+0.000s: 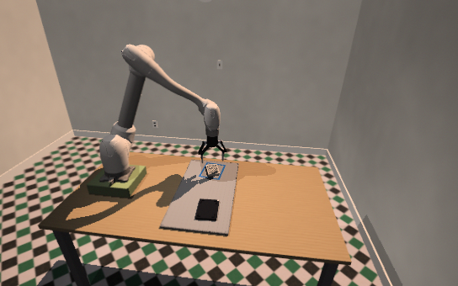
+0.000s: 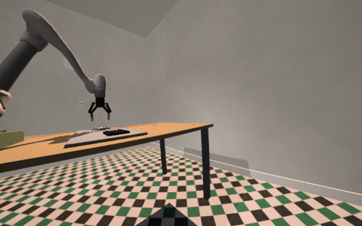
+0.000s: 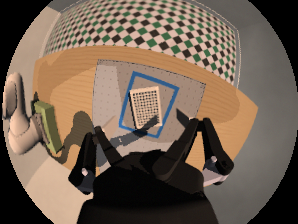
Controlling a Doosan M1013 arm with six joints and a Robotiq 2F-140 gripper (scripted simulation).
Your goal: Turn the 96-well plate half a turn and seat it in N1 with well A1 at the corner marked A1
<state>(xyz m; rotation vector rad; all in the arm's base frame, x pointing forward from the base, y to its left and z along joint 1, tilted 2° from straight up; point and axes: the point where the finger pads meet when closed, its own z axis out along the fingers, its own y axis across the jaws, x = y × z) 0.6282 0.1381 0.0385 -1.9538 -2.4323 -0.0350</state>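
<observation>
The white 96-well plate lies 80 mm below my hand. The rest, counted from my hand: black plate nest N1: 10 mm behind, 410 mm to the right, 80 mm below.
</observation>
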